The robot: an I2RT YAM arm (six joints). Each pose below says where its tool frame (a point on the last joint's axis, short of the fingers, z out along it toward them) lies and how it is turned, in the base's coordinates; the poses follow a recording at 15 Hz.
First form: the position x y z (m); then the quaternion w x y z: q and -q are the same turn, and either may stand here.
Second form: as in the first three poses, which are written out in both.
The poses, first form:
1: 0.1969 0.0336 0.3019 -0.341 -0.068 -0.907 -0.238
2: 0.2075 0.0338 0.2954 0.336 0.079 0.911 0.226
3: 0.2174 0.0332 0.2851 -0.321 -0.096 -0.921 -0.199
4: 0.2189 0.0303 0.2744 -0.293 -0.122 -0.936 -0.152
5: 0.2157 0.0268 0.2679 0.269 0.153 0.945 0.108
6: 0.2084 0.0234 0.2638 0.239 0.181 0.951 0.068
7: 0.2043 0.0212 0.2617 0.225 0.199 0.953 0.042
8: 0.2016 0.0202 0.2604 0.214 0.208 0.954 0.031
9: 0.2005 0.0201 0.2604 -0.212 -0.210 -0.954 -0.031
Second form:
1: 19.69 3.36 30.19 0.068 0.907 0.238 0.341
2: 20.75 3.38 29.54 0.079 0.911 0.226 0.336
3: 21.74 3.32 28.51 0.096 0.921 0.199 0.321
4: 21.89 3.03 27.44 0.122 0.936 0.152 0.293
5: 21.57 2.68 26.79 0.153 0.945 0.108 0.269
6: 20.84 2.34 26.38 0.181 0.951 0.068 0.239
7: 20.43 2.12 26.17 0.199 0.953 0.042 0.225
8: 20.16 2.02 26.04 0.208 0.954 0.031 0.214
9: 20.05 2.01 26.04 0.210 0.954 0.031 0.212
